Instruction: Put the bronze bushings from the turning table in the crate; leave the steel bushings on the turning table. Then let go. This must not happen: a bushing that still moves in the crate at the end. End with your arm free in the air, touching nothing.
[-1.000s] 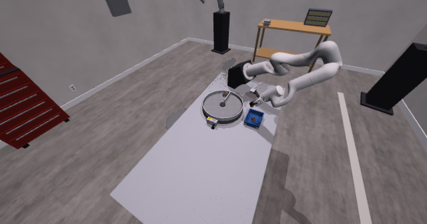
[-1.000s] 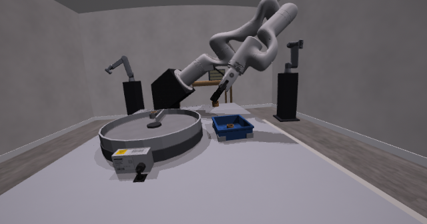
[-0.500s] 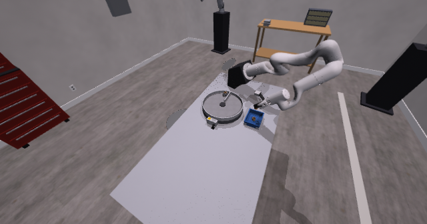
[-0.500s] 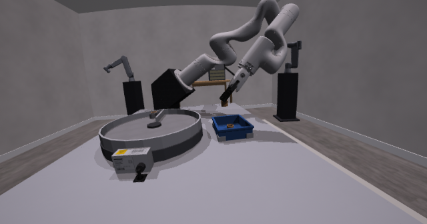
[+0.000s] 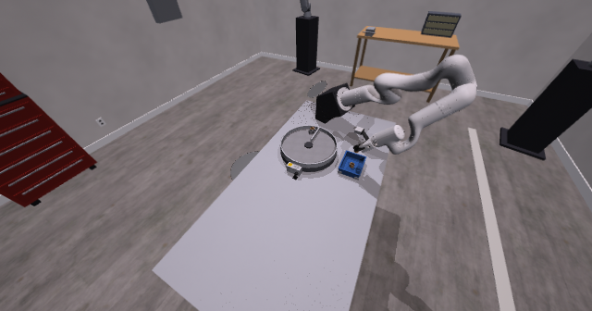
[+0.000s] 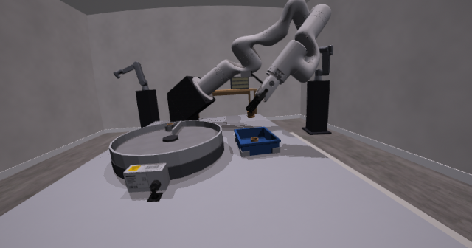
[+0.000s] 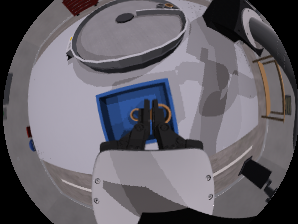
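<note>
The blue crate lies 30 mm ahead of my hand, 10 mm to the left of it and 130 mm below it. From my hand the other things lie so: grey turning table 100 mm ahead, 330 mm to the right, 110 mm below.
</note>
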